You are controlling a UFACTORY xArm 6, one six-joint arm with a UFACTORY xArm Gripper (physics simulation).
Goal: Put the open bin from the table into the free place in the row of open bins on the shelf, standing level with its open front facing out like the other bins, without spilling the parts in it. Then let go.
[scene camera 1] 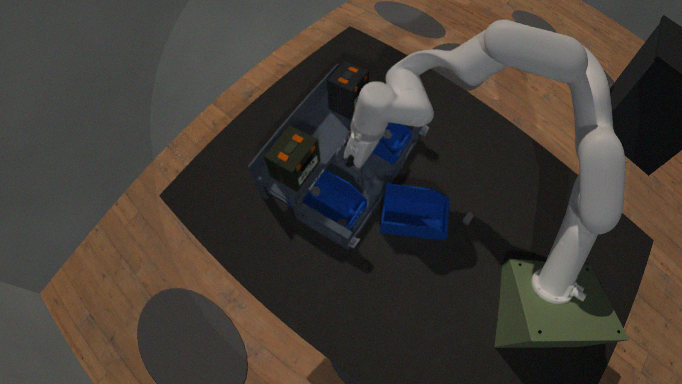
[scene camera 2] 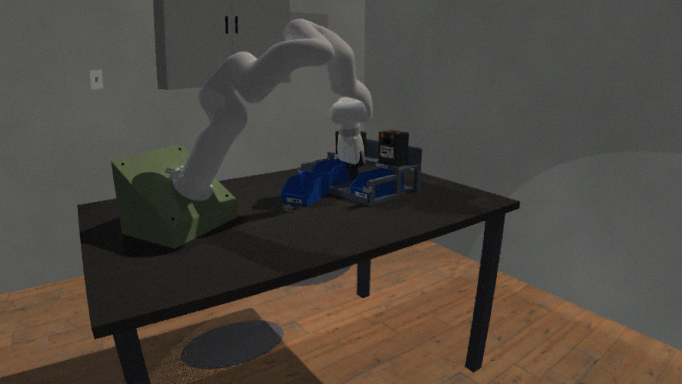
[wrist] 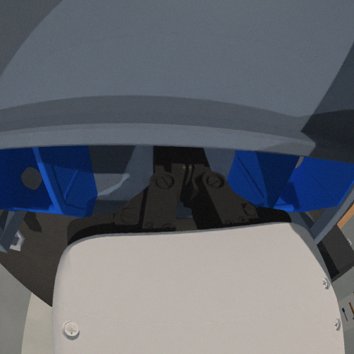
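Pixels of known places: gripper, fingertip midpoint: (scene camera 1: pixel 355 162) (scene camera 2: pixel 353 178); arm's base at its link origin: (scene camera 1: pixel 552 286) (scene camera 2: pixel 192 185).
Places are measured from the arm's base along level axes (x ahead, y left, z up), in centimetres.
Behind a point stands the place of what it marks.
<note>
The open blue bin (scene camera 1: pixel 415 212) {z -11.5, x 41.5, y 2.9 cm} (scene camera 2: pixel 301 189) {z -10.6, x 42.4, y 11.0 cm} stands on the table in front of the shelf; I cannot make out parts in it. On the grey shelf (scene camera 1: pixel 325 226) {z -3.7, x 53.8, y 22.4 cm} (wrist: pixel 200 60), one blue bin (scene camera 1: pixel 334 197) (scene camera 2: pixel 377 184) (wrist: pixel 22 195) stands at the left end of the row and another (scene camera 1: pixel 394 142) (scene camera 2: pixel 334 171) (wrist: pixel 320 185) at the right end. The free place (scene camera 1: pixel 374 175) {z -11.2, x 56.0, y 2.0 cm} lies between them. My gripper (scene camera 1: pixel 351 161) {z -7.6, x 61.0, y 3.9 cm} (scene camera 2: pixel 353 170) {z -7.6, x 61.0, y 3.9 cm} (wrist: pixel 174 143) is shut and empty, pointing down over the free place; its tips are partly hidden by the upper board in the wrist view.
An olive case (scene camera 1: pixel 292 155) (scene camera 2: pixel 393 147) and a dark case (scene camera 1: pixel 346 90) {z 9.8, x 69.0, y -2.1 cm} stand on the upper board. A small grey piece (scene camera 1: pixel 468 218) {z -10.3, x 29.1, y -4.8 cm} (scene camera 2: pixel 288 208) {z -10.4, x 28.6, y -6.6 cm} lies on the dark table top (scene camera 1: pixel 300 280) {z -11.8, x 51.2, y 34.9 cm} (scene camera 2: pixel 240 270) {z -11.8, x 0.9, y -37.4 cm} near the loose bin. The green base block (scene camera 1: pixel 565 320) {z 6.7, x -5.3, y 7.8 cm} (scene camera 2: pixel 165 200) {z -0.9, x -9.7, y -7.6 cm} carries the arm.
</note>
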